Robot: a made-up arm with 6 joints. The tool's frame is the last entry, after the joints.
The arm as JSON. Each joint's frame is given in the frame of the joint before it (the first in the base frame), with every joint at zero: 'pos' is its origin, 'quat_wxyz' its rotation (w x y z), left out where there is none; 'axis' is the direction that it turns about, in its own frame. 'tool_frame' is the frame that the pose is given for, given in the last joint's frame.
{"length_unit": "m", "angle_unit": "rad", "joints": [
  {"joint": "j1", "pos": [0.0, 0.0, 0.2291], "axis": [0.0, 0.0, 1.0]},
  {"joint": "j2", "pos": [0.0, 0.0, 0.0], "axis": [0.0, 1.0, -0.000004]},
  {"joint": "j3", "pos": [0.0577, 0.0, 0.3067], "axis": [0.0, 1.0, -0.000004]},
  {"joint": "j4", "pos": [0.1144, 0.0, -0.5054], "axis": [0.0, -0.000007, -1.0]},
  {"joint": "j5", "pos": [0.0, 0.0, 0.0], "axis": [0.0, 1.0, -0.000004]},
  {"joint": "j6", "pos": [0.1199, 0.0, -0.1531], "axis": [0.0, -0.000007, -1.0]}
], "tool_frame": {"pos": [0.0, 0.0, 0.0], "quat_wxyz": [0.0, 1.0, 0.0, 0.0]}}
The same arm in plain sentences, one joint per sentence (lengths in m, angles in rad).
The arm has six revolute joints in a row. What follows holds with every joint at zero, and every direction is one of the base frame's. The first joint is mounted 0.2291 m along +z from the base frame's origin and turns about +z. The second joint is mounted at the same point as the first joint and turns about +y. The third joint is mounted 0.0577 m along +x and 0.3067 m along +z from the second joint and turns about +y. The fourth joint is mounted 0.1144 m along +x and 0.5054 m along -z from the third joint and turns about -z. The fifth joint is mounted at the same point as the fourth joint and turns about +y. The sixth joint is mounted 0.1199 m along +x and 0.1531 m along -z from the fifth joint and turns about -z. The tool frame, which is the frame that the pose is given for, is mounted at the same point as the sixth joint; its axes are the base frame's turned by roll 3.1416, pitch 0.0000 and yaw 0.0000 rad (as in URDF: about the fixed x, then y, then z).
